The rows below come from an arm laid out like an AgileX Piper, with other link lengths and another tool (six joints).
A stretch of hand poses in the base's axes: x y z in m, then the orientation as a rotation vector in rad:
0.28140, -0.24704, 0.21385, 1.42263, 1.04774, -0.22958
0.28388, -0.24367, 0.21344, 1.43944, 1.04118, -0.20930
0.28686, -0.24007, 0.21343, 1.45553, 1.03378, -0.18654
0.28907, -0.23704, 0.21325, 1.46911, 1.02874, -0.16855
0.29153, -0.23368, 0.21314, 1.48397, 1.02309, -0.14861
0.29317, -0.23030, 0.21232, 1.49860, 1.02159, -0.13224
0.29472, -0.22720, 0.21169, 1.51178, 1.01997, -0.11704
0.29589, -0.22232, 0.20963, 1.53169, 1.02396, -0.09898
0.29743, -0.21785, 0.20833, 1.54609, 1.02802, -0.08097
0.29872, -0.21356, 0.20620, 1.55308, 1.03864, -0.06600
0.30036, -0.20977, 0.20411, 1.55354, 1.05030, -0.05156
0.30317, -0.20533, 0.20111, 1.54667, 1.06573, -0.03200
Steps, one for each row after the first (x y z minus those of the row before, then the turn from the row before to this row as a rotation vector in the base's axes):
0.00248, 0.00337, -0.00041, 0.01931, -0.01415, 0.00045
0.00298, 0.00360, -0.00001, 0.01945, -0.01611, 0.00167
0.00221, 0.00303, -0.00018, 0.01643, -0.01194, 0.00136
0.00246, 0.00336, -0.00011, 0.01812, -0.01319, 0.00153
0.00164, 0.00338, -0.00082, 0.01785, -0.00819, 0.00192
0.00155, 0.00310, -0.00063, 0.01622, -0.00773, 0.00181
0.00117, 0.00488, -0.00206, 0.02448, -0.00433, 0.00365
0.00154, 0.00447, -0.00130, 0.01983, -0.00514, 0.00586
0.00129, 0.00429, -0.00213, 0.01411, -0.00035, 0.01090
0.00164, 0.00379, -0.00209, 0.00868, -0.00060, 0.01378
0.00281, 0.00444, -0.00300, 0.00544, -0.00254, 0.02143

